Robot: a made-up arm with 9 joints.
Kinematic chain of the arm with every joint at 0, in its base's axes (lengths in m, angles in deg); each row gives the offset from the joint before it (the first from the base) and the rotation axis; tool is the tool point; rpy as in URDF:
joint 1: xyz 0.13 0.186 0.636 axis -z
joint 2: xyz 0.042 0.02 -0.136 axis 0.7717 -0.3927 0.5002
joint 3: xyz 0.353 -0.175 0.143 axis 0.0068 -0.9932 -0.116
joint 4: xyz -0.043 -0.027 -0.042 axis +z
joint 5: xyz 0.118 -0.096 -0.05 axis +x
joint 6: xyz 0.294 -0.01 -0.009 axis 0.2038 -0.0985 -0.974
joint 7: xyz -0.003 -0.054 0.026 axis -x
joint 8: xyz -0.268 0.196 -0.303 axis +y
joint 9: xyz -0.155 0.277 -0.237 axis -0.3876 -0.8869 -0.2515
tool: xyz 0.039 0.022 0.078 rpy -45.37 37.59 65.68
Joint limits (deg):
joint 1: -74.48..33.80
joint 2: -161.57..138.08
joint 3: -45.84..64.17
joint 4: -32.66..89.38
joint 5: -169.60..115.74
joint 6: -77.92..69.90
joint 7: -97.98..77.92
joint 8: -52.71..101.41
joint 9: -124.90..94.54
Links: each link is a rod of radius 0.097 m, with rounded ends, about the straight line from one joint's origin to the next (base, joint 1, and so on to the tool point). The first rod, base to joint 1, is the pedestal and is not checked.
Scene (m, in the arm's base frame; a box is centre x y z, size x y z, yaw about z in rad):
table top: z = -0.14
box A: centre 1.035 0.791 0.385 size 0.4 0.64 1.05 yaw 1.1
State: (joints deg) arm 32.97 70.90 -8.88 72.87 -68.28 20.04 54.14 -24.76 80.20
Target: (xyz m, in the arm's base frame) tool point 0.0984 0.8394 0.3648
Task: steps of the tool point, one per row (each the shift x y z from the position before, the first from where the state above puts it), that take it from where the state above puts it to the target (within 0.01 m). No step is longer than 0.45 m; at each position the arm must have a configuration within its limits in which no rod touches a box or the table.
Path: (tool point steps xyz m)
1: -0.0469 0.0671 0.2951
2: -0.1262 -0.0171 0.2050
3: -0.1386 -0.0964 0.0748
4: -0.1008 -0.1279 -0.0671
5: -0.0537 -0.0927 -0.1875
6: 0.0734 0.2967 0.2722
7: -0.0548 0.3998 0.1455
8: -0.1846 0.4015 -0.0213
9: -0.2796 0.2985 -0.1841
10: -0.3127 0.1172 -0.2984
11: -0.2726 -0.0939 -0.3334
12: 0.1230 -0.0474 -0.0783
13: 0.1087 -0.0815 -0.0998
14: 0.0899 -0.1156 -0.1143

